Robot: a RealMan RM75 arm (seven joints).
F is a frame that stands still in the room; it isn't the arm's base.
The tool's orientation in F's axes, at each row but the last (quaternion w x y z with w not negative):
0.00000, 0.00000, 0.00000, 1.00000
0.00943, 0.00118, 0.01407, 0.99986
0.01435, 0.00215, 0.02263, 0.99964
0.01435, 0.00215, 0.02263, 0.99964
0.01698, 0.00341, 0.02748, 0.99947
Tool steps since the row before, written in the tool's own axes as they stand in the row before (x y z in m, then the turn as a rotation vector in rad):
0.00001, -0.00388, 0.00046, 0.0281, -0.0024, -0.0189
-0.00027, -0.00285, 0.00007, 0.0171, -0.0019, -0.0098
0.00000, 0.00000, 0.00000, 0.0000, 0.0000, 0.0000
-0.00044, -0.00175, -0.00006, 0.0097, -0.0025, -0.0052
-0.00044, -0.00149, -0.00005, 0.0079, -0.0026, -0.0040
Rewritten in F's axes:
-0.00001, 0.00388, 0.00046, -0.0281, 0.0024, -0.0189
0.00032, 0.00285, -0.00001, -0.0171, 0.0019, -0.0098
0.00000, 0.00000, 0.00000, 0.0000, 0.0000, 0.0000
0.00049, 0.00173, -0.00014, -0.0097, 0.0025, -0.0053
0.00049, 0.00147, -0.00013, -0.0078, 0.0026, -0.0041

